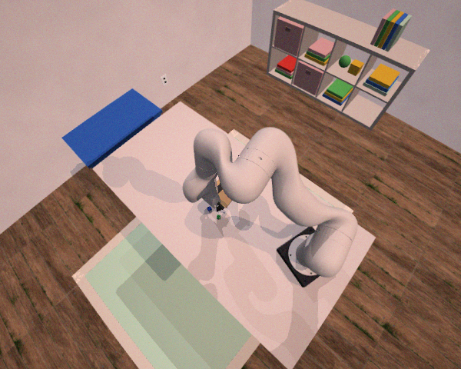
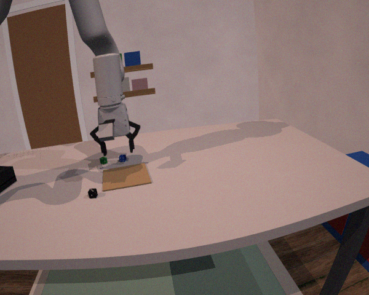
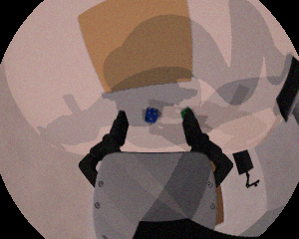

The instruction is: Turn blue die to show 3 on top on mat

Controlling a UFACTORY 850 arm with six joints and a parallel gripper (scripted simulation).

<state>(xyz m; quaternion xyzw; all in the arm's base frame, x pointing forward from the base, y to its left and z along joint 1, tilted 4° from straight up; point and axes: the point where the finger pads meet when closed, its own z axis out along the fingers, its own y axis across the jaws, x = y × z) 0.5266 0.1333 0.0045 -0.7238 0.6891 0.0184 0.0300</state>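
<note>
Right now the blue die is 4 cm below my hand, 3 cm to the left of it and 1 cm ahead of it. From my hand the other things lie so: tan mat 10 cm to the right, 5 cm below, 3 cm ahead; then green die 6 cm behind, 4 cm below, 2 cm to the left; then black die 20 cm to the right, 5 cm behind, 4 cm below.
</note>
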